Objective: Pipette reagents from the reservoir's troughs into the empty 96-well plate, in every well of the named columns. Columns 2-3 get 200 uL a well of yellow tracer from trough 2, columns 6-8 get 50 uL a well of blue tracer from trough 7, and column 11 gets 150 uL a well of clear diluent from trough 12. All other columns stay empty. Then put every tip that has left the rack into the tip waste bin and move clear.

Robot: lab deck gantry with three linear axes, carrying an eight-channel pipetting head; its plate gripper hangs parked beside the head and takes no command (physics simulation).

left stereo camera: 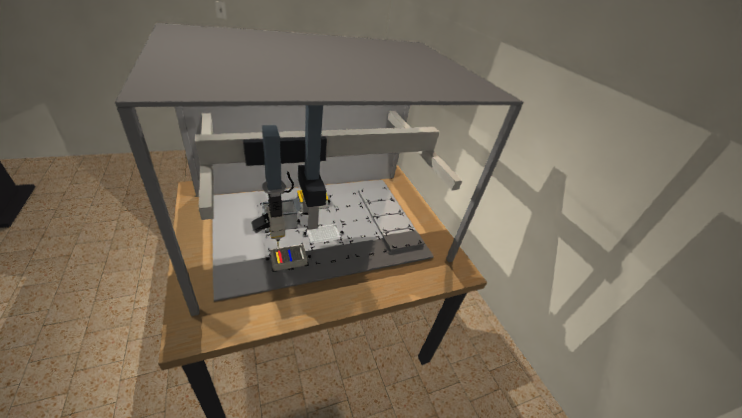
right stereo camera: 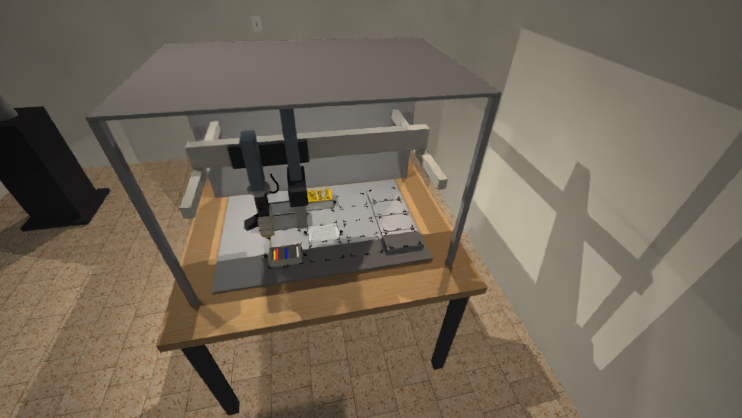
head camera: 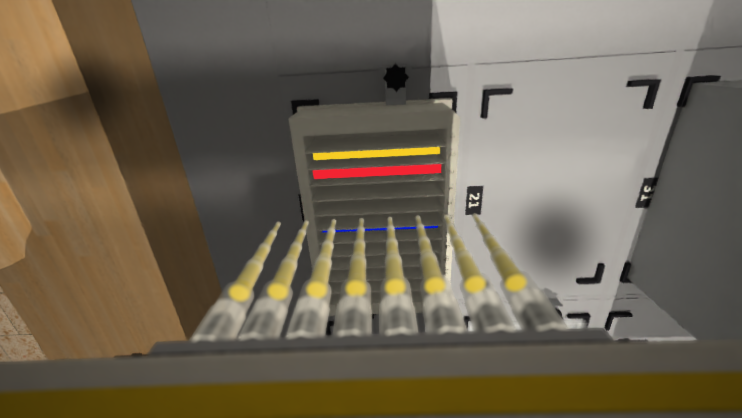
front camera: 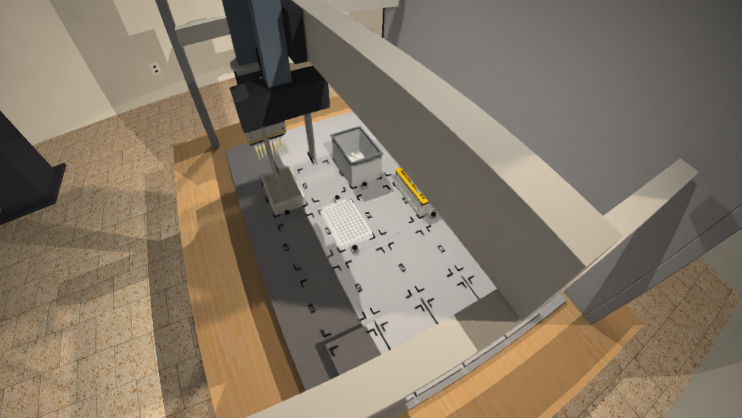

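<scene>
I see a red trough [head camera: 434, 168] and a yellow trough [head camera: 431, 150]. There is a back panel [front camera: 609, 102] as well, and I see the back panel in the left stereo camera view [left stereo camera: 225, 119] and in the right stereo camera view [right stereo camera: 328, 171] too.
</scene>
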